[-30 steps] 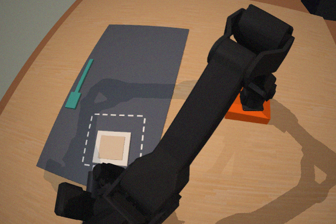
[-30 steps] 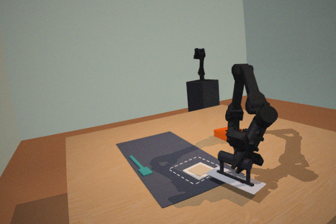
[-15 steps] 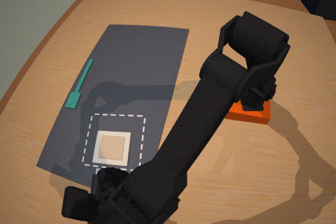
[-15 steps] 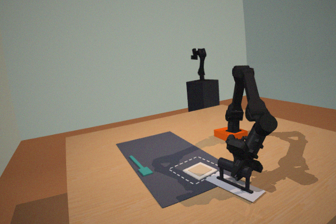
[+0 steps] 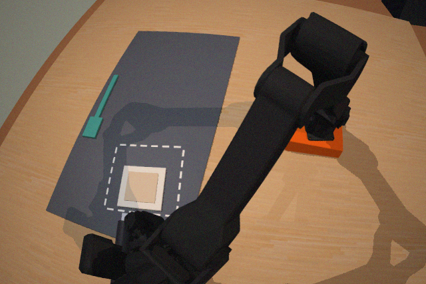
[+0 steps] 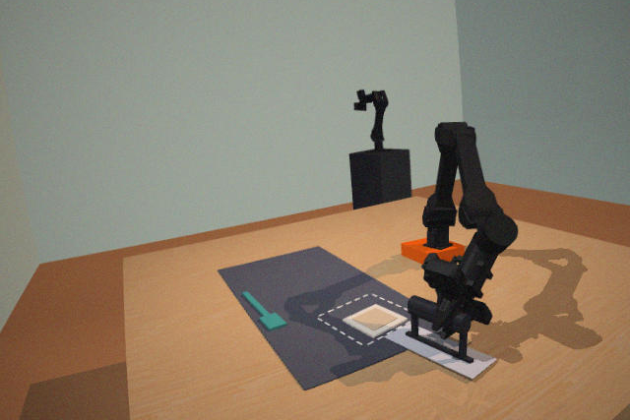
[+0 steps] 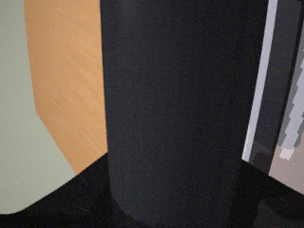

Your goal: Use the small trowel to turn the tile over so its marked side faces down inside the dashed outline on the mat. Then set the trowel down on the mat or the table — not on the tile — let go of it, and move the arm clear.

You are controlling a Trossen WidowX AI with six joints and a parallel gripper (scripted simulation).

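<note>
Right now my gripper tip is 380 mm to the left of the mat, 70 mm above it and 10 mm past it. The rest, counted from my gripper tip: tile: 180 mm to the right, 50 mm below, 20 mm behind; then teal trowel: 390 mm to the right, 130 mm ahead, 50 mm below.
</note>
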